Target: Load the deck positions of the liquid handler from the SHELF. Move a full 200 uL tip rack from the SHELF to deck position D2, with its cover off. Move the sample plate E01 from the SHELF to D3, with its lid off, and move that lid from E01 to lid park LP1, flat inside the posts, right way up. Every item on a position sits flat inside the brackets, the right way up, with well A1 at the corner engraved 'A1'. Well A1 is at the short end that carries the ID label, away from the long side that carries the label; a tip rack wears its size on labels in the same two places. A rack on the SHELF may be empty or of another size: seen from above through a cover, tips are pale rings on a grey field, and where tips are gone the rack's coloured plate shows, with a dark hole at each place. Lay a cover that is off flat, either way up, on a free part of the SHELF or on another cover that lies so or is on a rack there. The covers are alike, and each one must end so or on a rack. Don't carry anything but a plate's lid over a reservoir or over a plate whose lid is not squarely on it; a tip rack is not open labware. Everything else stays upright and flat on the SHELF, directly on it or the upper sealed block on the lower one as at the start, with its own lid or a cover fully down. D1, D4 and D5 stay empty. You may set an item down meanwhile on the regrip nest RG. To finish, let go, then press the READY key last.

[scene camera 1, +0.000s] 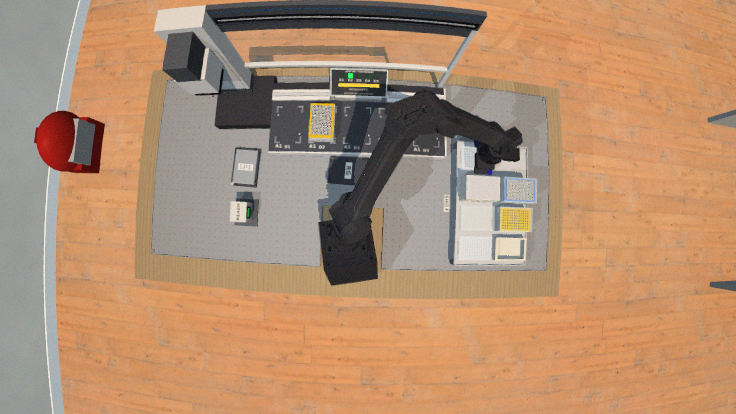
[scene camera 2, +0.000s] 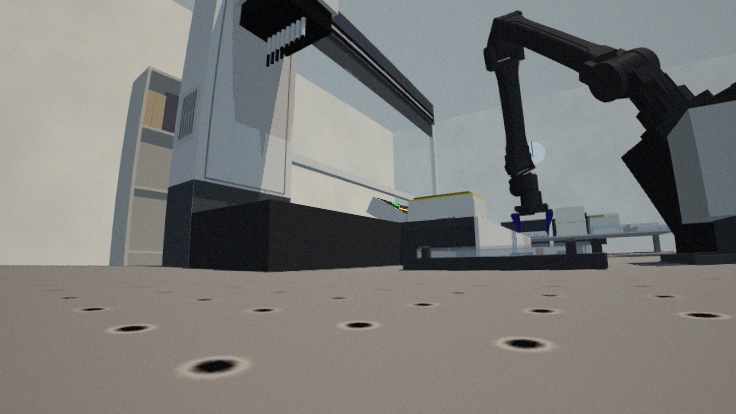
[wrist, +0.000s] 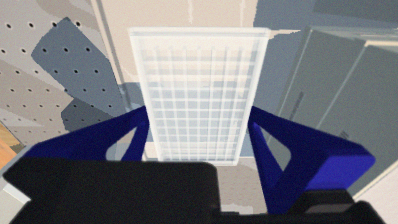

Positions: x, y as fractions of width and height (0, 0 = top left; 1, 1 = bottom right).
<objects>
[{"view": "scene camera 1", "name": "cream reservoir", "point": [0.69, 0.60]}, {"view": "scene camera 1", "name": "clear plate lid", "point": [0.33, 0.39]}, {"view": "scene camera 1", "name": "regrip nest RG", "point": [0.46, 0.42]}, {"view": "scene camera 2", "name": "clear plate lid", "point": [0.74, 0.60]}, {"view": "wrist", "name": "my gripper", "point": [0.50, 0.50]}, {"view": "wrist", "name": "shelf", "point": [0.72, 0.15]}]
</objects>
